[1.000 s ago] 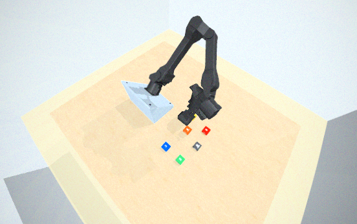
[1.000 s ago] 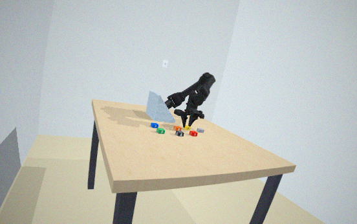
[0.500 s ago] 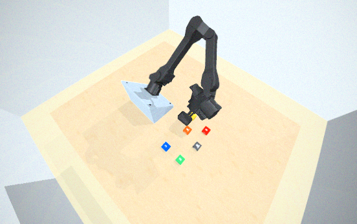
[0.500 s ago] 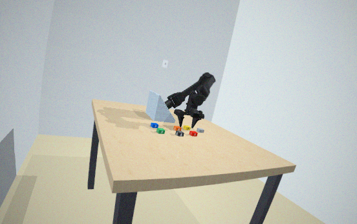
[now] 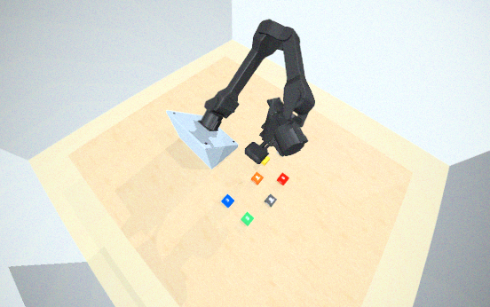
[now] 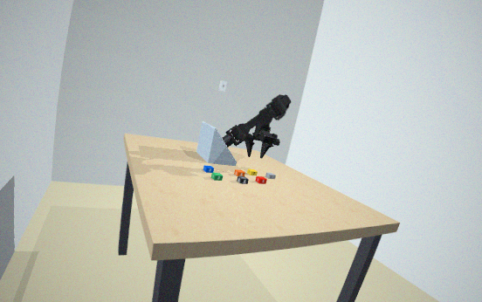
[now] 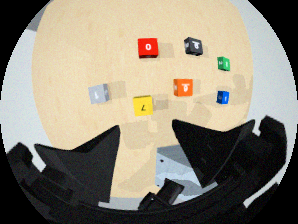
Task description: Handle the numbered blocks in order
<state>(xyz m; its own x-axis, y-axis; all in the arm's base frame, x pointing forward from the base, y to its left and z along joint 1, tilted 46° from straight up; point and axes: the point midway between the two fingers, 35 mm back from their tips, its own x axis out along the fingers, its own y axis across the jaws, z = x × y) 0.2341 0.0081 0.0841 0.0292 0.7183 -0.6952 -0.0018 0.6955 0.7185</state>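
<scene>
Right now the dark grey block is 120 mm ahead of my gripper tip, 110 mm to the right of it and 70 mm below it. From my gripper tip the other things lie so: orange block: 80 mm to the right, 70 mm below, 40 mm ahead; yellow block: 70 mm below, 10 mm ahead; light grey block: 80 mm to the left, 70 mm below, 40 mm ahead.
</scene>
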